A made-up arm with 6 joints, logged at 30 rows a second.
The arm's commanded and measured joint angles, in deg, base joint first. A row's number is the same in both.
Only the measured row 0 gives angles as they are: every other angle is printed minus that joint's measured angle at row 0.
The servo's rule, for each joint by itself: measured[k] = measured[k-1] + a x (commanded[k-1-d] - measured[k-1]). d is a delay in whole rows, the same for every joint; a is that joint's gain. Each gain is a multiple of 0.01, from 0.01 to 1. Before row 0 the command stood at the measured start. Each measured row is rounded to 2 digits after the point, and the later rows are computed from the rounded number. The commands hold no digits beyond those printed.
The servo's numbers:
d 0
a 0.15 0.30 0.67 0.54 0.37 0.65
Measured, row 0: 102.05 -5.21 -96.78 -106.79 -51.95 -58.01
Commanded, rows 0 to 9: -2.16 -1.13 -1.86 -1.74 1.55 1.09; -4.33 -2.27 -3.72 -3.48 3.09 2.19; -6.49 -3.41 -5.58 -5.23 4.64 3.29; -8.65 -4.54 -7.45 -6.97 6.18 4.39; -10.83 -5.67 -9.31 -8.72 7.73 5.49; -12.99 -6.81 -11.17 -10.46 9.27 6.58; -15.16 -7.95 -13.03 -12.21 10.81 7.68; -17.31 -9.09 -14.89 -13.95 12.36 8.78; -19.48 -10.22 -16.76 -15.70 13.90 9.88; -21.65 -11.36 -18.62 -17.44 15.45 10.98
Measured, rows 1 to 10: -0.32 -0.34 -1.25 -0.94 0.57 0.71; -0.92 -0.92 -2.90 -2.31 1.50 1.67; -1.76 -1.67 -4.70 -3.89 2.66 2.72; -2.79 -2.53 -6.54 -5.55 3.96 3.81; -4.00 -3.47 -8.40 -7.26 5.35 4.90; -5.35 -4.47 -10.26 -8.99 6.80 5.99; -6.82 -5.51 -12.12 -10.73 8.28 7.09; -8.39 -6.58 -13.98 -12.47 9.79 8.19; -10.05 -7.67 -15.84 -14.21 11.31 9.29; -11.79 -8.78 -17.70 -15.95 12.84 10.39
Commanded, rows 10 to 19: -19.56 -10.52 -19.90 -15.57 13.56 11.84; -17.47 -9.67 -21.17 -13.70 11.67 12.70; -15.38 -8.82 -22.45 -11.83 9.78 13.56; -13.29 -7.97 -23.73 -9.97 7.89 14.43; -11.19 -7.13 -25.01 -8.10 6.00 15.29; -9.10 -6.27 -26.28 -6.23 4.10 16.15; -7.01 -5.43 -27.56 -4.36 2.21 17.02; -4.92 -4.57 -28.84 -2.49 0.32 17.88; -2.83 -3.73 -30.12 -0.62 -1.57 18.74; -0.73 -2.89 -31.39 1.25 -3.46 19.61
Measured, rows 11 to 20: -12.96 -9.30 -19.17 -15.74 13.11 11.33; -13.64 -9.41 -20.51 -14.64 12.58 12.22; -13.90 -9.23 -21.81 -13.12 11.54 13.09; -13.81 -8.85 -23.10 -11.42 10.19 13.96; -13.42 -8.33 -24.38 -9.63 8.64 14.82; -12.77 -7.71 -25.65 -7.79 6.96 15.68; -11.91 -7.03 -26.93 -5.94 5.20 16.55; -10.86 -6.29 -28.21 -4.08 3.39 17.41; -9.66 -5.52 -29.49 -2.21 1.55 18.27; -8.32 -4.73 -30.76 -0.34 -0.30 19.14
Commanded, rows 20 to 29: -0.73 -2.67 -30.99 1.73 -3.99 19.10; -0.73 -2.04 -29.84 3.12 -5.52 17.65; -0.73 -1.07 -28.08 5.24 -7.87 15.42; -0.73 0.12 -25.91 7.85 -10.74 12.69; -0.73 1.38 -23.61 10.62 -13.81 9.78; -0.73 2.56 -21.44 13.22 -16.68 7.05; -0.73 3.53 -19.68 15.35 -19.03 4.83; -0.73 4.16 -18.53 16.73 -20.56 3.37; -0.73 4.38 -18.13 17.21 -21.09 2.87; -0.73 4.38 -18.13 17.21 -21.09 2.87
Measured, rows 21 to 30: -7.18 -4.11 -30.91 0.78 -1.67 19.11; -6.21 -3.49 -30.19 2.04 -3.09 18.16; -5.39 -2.76 -28.78 3.77 -4.86 16.38; -4.69 -1.90 -26.86 5.97 -7.04 13.98; -4.10 -0.92 -24.68 8.48 -9.54 11.25; -3.59 0.12 -22.51 11.04 -12.18 8.52; -3.16 1.14 -20.61 13.37 -14.71 6.12; -2.80 2.05 -19.22 15.18 -16.87 4.33; -2.49 2.75 -18.49 16.28 -18.43 3.38; -2.23 3.24 -18.25 16.78 -19.41 3.05
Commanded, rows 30 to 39: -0.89 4.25 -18.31 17.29 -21.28 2.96; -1.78 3.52 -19.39 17.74 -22.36 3.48; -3.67 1.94 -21.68 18.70 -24.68 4.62; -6.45 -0.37 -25.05 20.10 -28.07 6.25; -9.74 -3.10 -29.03 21.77 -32.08 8.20; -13.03 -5.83 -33.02 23.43 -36.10 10.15; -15.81 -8.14 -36.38 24.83 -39.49 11.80; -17.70 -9.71 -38.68 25.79 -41.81 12.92; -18.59 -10.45 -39.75 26.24 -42.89 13.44; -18.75 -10.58 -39.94 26.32 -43.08 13.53
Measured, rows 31 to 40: -2.03 3.54 -18.29 17.06 -20.10 2.99; -1.99 3.53 -19.03 17.43 -20.94 3.31; -2.24 3.05 -20.81 18.12 -22.32 4.16; -2.87 2.02 -23.65 19.19 -24.45 5.52; -3.90 0.48 -27.25 20.58 -27.27 7.26; -5.27 -1.41 -31.12 22.12 -30.54 9.14; -6.85 -3.43 -34.64 23.58 -33.85 10.87; -8.48 -5.31 -37.35 24.77 -36.80 12.20; -10.00 -6.85 -38.96 25.56 -39.05 13.01; -11.31 -7.97 -39.62 25.97 -40.54 13.35
